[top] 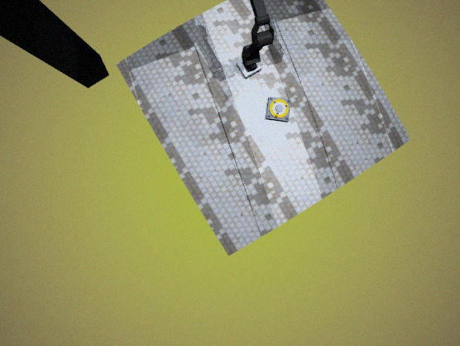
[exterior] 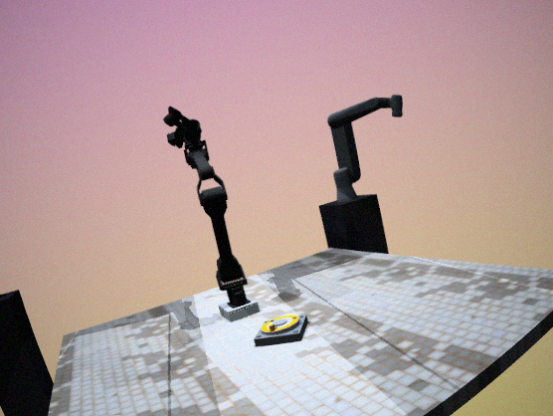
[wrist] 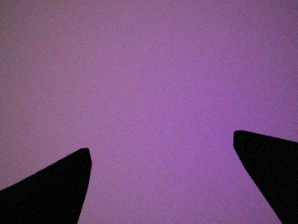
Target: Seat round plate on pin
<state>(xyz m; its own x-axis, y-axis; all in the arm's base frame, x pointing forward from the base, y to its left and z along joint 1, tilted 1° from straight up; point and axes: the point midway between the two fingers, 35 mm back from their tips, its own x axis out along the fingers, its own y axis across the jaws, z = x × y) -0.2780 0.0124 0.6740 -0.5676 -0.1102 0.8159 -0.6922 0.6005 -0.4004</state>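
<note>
The round orange plate lies 59 cm ahead of my gripper tip, 1 cm to the right of it and 71 cm below it.
</note>
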